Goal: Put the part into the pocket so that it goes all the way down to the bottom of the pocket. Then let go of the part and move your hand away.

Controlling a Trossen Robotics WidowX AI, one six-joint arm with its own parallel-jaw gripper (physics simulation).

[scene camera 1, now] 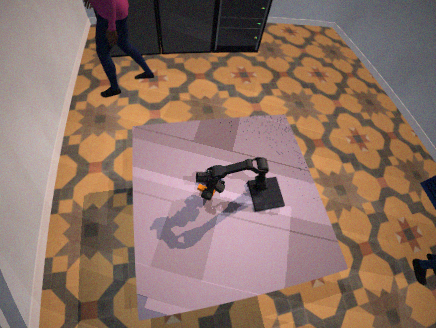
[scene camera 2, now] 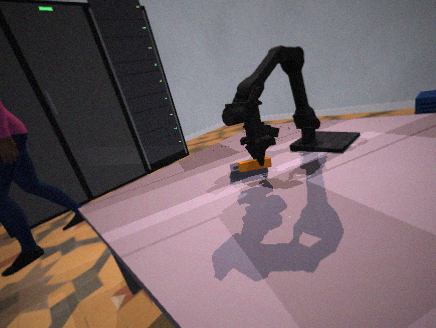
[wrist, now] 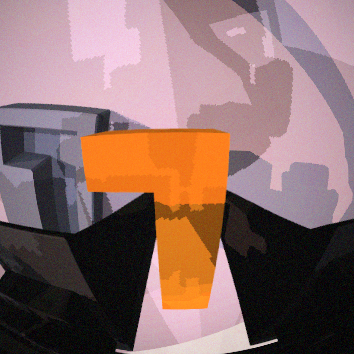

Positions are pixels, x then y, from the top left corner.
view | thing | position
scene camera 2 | my gripper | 260, 165
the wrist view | my gripper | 186, 195
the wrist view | orange L-shaped block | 186, 168
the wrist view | grey pocket block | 50, 188
